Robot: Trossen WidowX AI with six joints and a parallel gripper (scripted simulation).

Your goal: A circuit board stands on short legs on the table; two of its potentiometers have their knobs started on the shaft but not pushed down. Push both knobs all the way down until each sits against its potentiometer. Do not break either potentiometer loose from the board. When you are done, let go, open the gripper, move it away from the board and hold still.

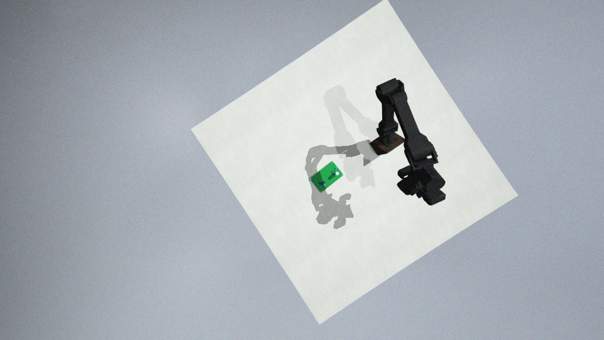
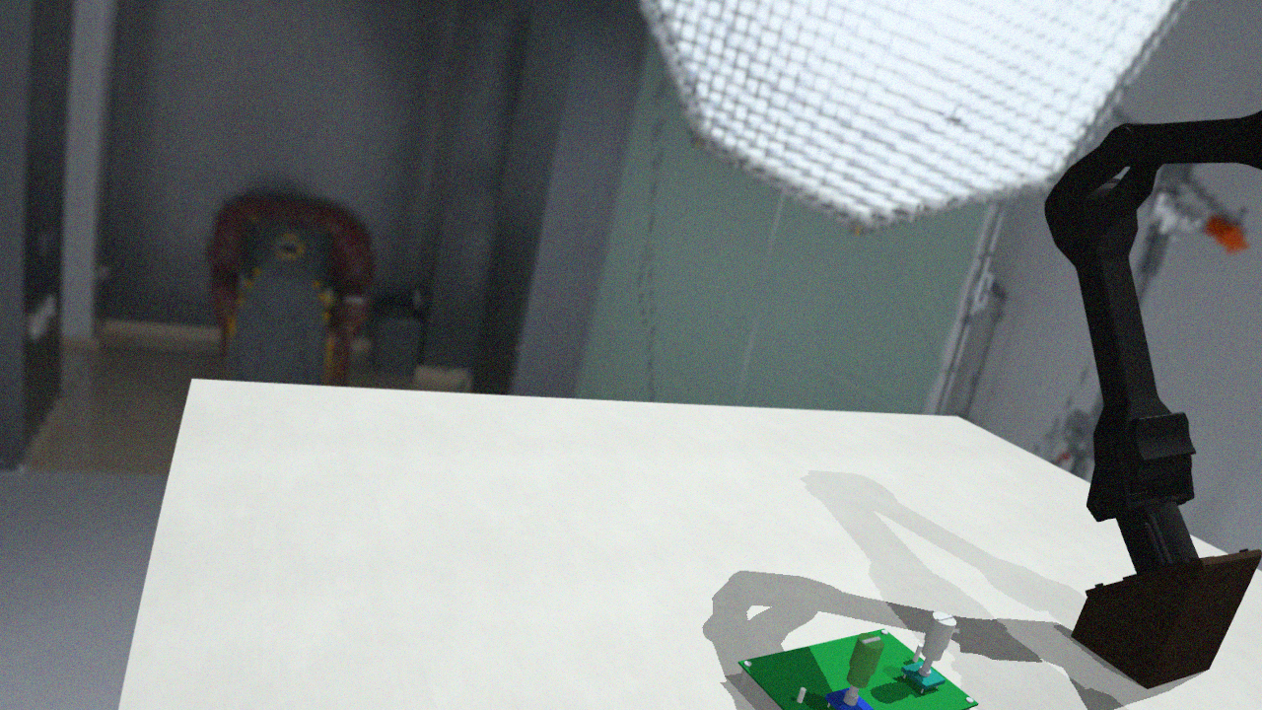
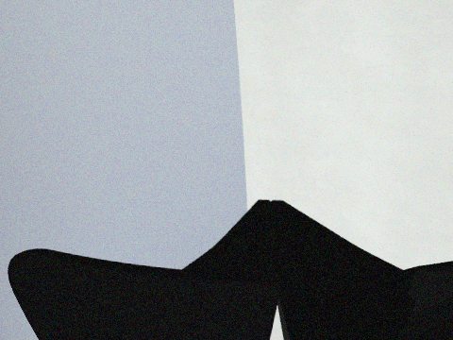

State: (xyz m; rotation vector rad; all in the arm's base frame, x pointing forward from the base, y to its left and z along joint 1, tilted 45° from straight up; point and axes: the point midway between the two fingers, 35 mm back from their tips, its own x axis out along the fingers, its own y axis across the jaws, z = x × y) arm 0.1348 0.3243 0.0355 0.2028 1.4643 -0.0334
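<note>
The white knob lies 18 cm ahead of my gripper tip, 24 cm to the right of it and 26 cm below it. Also, from my gripper tip: green knob: 27 cm ahead, 23 cm to the right, 26 cm below.
</note>
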